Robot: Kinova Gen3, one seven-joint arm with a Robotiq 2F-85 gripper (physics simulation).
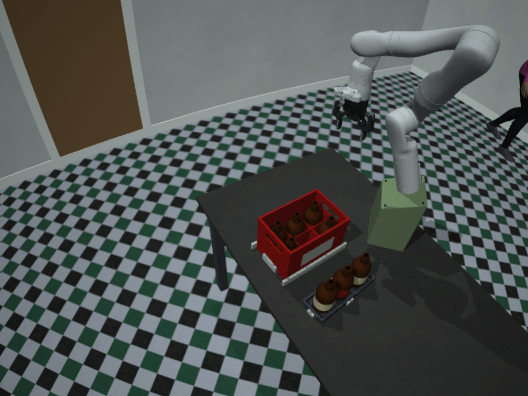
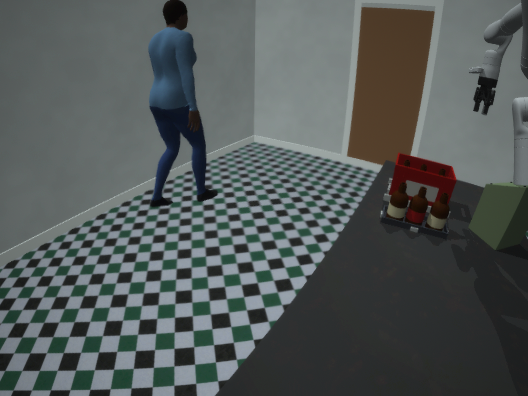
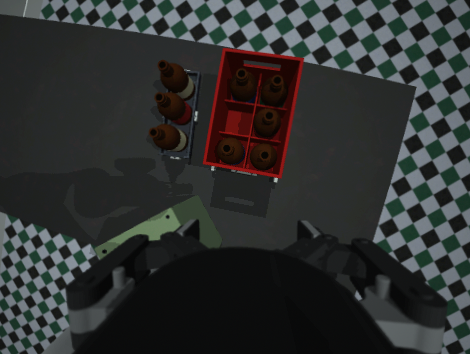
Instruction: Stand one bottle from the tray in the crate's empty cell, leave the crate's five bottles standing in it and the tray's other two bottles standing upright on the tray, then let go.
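Pixels of known places: gripper, between the fingertips: (image 1: 349,134) (image 2: 479,113) (image 3: 247,231); arm's base, origin of its link: (image 1: 408,186) (image 2: 525,184).
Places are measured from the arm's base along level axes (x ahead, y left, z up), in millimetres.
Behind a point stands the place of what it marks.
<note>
The red crate (image 1: 294,264) {x 500, y -69, z -160 mm} (image 2: 446,190) {x 285, y -60, z -129 mm} (image 3: 218,112) {x 391, y -71, z -111 mm} stands on the table with five brown bottles upright in it. Its empty cell (image 3: 237,122) {x 401, y -106, z -240 mm} is the middle one of the row nearest the tray. The dark tray (image 1: 327,315) {x 511, y 131, z -222 mm} (image 3: 195,95) {x 465, y 36, z -222 mm} lies beside the crate and holds three upright brown bottles in a row: a cream-labelled one (image 1: 325,296) {x 512, y 97, z -135 mm} (image 2: 398,202) {x 490, y 120, z -154 mm} (image 3: 175,77) {x 475, y 64, z -128 mm}, a red-labelled middle one (image 1: 343,282) {x 429, y 96, z -134 mm} (image 2: 417,207) {x 413, y 116, z -156 mm} (image 3: 171,106) {x 396, y 63, z -126 mm} and another cream-labelled one (image 1: 361,269) {x 341, y 98, z -134 mm} (image 2: 438,214) {x 326, y 118, z -161 mm} (image 3: 166,136) {x 315, y 65, z -125 mm}. My gripper (image 1: 351,131) {x 210, y -184, z 202 mm} (image 2: 480,111) {x 210, y -184, z 202 mm} (image 3: 247,231) {x 210, y -184, z 202 mm} is open and empty, high above the table, away from crate and tray.
The green pedestal (image 1: 395,225) {x 103, y 55, z -107 mm} (image 2: 500,215) {x 81, y 82, z -117 mm} under the arm stands near the tray and crate. White brackets sit at the foot of the crate and tray. A person in blue (image 2: 172,75) stands on the floor beyond the table. Another person (image 1: 517,112) shows at the right edge.
</note>
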